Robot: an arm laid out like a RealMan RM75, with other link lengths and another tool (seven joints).
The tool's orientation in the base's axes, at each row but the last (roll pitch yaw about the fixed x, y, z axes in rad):
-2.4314 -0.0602 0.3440
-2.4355 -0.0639 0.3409
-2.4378 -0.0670 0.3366
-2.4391 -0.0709 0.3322
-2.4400 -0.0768 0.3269
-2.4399 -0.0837 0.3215
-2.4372 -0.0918 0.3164
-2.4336 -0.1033 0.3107
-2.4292 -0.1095 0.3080
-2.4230 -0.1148 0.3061
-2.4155 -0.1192 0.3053
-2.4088 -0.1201 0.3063
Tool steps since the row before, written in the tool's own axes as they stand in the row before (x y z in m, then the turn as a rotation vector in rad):
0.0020 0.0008 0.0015 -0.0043 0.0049 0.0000
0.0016 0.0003 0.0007 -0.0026 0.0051 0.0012
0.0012 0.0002 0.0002 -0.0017 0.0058 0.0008
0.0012 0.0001 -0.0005 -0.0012 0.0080 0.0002
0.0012 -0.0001 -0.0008 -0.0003 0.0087 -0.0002
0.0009 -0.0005 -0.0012 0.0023 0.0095 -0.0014
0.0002 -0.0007 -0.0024 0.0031 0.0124 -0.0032
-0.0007 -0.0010 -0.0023 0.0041 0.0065 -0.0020
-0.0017 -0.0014 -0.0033 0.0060 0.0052 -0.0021
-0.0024 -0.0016 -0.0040 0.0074 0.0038 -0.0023
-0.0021 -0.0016 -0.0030 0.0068 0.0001 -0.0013
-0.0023 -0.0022 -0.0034 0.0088 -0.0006 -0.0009
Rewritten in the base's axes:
0.0018 0.0011 -0.0015 -0.0026 -0.0049 -0.0034
0.0015 0.0008 -0.0006 -0.0012 -0.0037 -0.0044
0.0012 0.0004 -0.0002 0.0000 -0.0041 -0.0045
0.0012 0.0000 0.0004 0.0012 -0.0059 -0.0054
0.0012 0.0000 0.0008 0.0023 -0.0064 -0.0055
0.0009 -0.0001 0.0013 0.0052 -0.0069 -0.0049
0.0003 -0.0010 0.0023 0.0070 -0.0098 -0.0053
-0.0007 -0.0010 0.0023 0.0061 -0.0046 -0.0023
-0.0016 -0.0017 0.0032 0.0075 -0.0032 -0.0011
-0.0023 -0.0022 0.0038 0.0084 -0.0019 0.0001
-0.0021 -0.0015 0.0030 0.0066 0.0011 0.0017
-0.0024 -0.0014 0.0037 0.0083 0.0024 0.0021

